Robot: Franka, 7 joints.
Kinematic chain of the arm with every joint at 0, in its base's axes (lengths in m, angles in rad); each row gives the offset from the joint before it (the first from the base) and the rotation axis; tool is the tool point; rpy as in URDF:
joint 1: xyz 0 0 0.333 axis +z
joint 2: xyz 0 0 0 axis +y
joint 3: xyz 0 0 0.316 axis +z
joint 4: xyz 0.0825 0 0 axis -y
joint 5: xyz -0.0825 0 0.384 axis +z
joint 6: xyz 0 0 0 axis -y
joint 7: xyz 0.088 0 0 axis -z
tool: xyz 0 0 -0.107 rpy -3.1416 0 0
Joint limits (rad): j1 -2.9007..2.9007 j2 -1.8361..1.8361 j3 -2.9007..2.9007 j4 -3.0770..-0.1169 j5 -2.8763..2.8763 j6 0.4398..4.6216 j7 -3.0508..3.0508
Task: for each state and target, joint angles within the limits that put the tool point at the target. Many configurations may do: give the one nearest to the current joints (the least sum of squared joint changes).
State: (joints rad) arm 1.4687 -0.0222 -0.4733 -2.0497 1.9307 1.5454 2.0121
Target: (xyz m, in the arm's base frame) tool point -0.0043 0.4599 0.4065
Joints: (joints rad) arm 1.6358 -0.1077 -0.3037 -2.4749 1.7960 1.4416 2.0121
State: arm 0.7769 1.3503 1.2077 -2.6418 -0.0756 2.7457 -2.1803
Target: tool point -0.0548 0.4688 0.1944
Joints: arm 0.1971 1.1532 1.2693 -2.5101 -0.0821 2.8113 -2.1803
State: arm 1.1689 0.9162 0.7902 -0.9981 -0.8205 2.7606 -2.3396
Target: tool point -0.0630 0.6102 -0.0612
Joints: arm 1.1320 1.3131 0.5232 -1.5817 -0.8352 2.6154 -2.3396
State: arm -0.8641 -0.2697 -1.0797 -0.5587 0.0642 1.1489 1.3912
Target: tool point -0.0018 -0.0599 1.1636
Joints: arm -0.6890 -0.0860 -0.5849 -0.1169 0.3410 2.0047 1.3912
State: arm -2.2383 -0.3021 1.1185 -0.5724 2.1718 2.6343 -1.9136
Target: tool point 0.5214 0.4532 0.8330
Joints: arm -2.0830 -1.0084 1.3137 -0.4498 2.1814 2.5816 -1.9136
